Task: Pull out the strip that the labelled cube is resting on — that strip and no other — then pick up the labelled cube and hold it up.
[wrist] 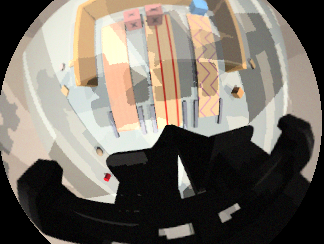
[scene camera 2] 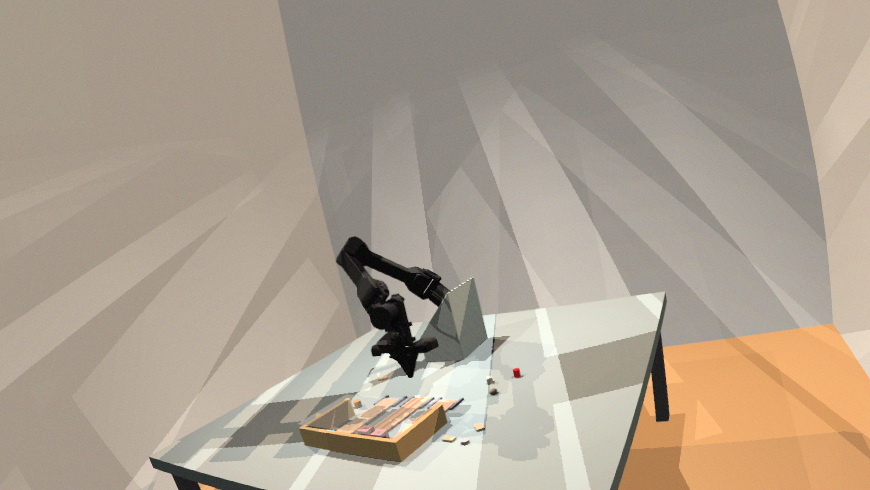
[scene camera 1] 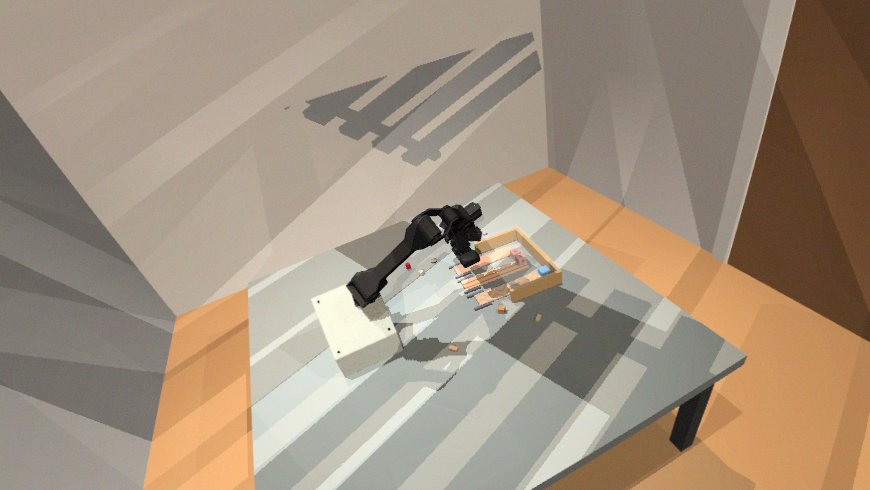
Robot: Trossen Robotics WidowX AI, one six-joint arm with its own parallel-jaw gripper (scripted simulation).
Labels:
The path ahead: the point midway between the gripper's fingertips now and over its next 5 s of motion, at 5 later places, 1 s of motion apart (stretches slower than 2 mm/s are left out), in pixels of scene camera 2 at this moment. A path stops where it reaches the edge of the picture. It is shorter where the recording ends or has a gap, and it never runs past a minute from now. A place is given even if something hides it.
My gripper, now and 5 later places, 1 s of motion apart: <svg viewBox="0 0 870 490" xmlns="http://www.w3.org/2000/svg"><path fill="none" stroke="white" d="M411 377L411 390L415 402L422 397L431 391L437 385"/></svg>

